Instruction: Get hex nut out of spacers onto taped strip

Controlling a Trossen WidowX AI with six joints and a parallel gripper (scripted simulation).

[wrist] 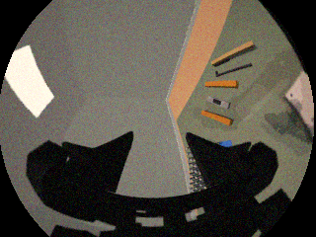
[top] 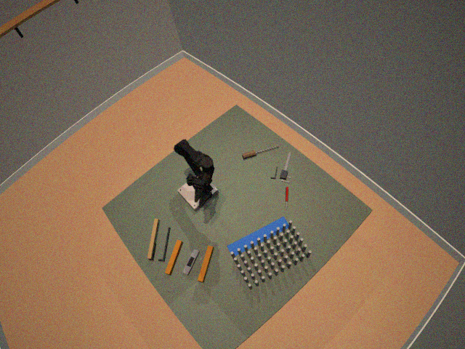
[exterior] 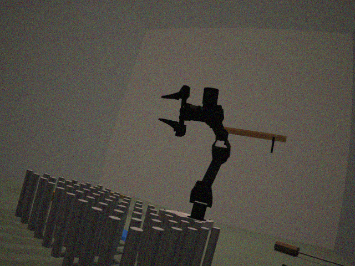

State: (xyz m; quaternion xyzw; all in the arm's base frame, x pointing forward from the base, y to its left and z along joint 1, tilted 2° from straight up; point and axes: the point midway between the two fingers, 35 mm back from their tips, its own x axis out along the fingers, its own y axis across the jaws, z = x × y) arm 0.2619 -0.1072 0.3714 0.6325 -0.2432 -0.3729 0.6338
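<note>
The hook tool lies 610 mm to the left of my gripper tip, 410 mm below it and 270 mm behind it. The rest, counted from my gripper tip: blue taped strip: 420 mm below, 200 mm to the left, 180 mm ahead; red-handled screwdriver: 480 mm to the left, 410 mm below, 110 mm ahead; grey block: 410 mm below, 210 mm to the right, 70 mm ahead.
</note>
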